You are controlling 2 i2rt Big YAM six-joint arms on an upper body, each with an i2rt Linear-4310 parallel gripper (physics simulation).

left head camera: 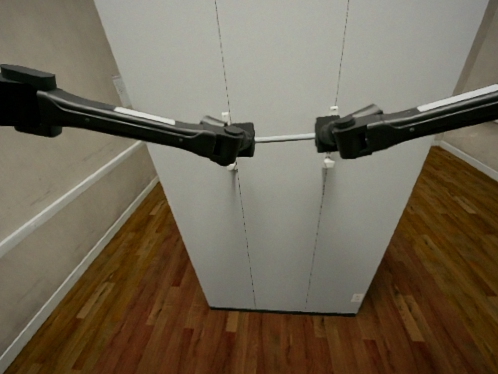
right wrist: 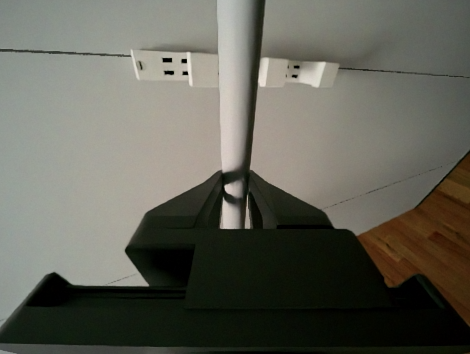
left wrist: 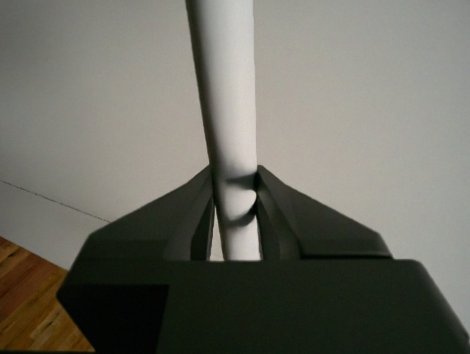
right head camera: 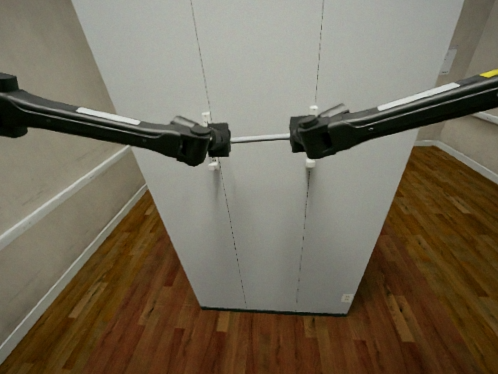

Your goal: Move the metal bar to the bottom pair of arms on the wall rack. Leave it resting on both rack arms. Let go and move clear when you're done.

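The metal bar (left head camera: pixel 285 138) (right head camera: pixel 260 138) (left wrist: pixel 231 100) (right wrist: pixel 240 100) is roughly level in front of the wall. My left gripper (left head camera: pixel 245 140) (right head camera: pixel 220 140) (left wrist: pixel 235 175) is shut on it, and my right gripper (left head camera: pixel 326 134) (right head camera: pixel 301 134) (right wrist: pixel 235 176) is shut on it too. In the right wrist view the bar crosses in front of one rack strip, between its upper arm (right wrist: pixel 203 70) and middle arm (right wrist: pixel 273 72), and looks apart from it. The bottom arm (right wrist: pixel 327 75) is farther right there. Bottom arms (left head camera: pixel 232 166) (left head camera: pixel 328 163) (right head camera: pixel 213 165) (right head camera: pixel 310 163) show below both grippers in the head views.
The grey wall panel (left head camera: pixel 280 240) (right head camera: pixel 260 240) stands behind the bar, with dark vertical seams along the rack strips. The grippers partly hide the strips in the head views. An outlet (left head camera: pixel 357 298) (right head camera: pixel 346 298) sits low on the panel, above the wood floor (left head camera: pixel 280 350) (right head camera: pixel 270 350).
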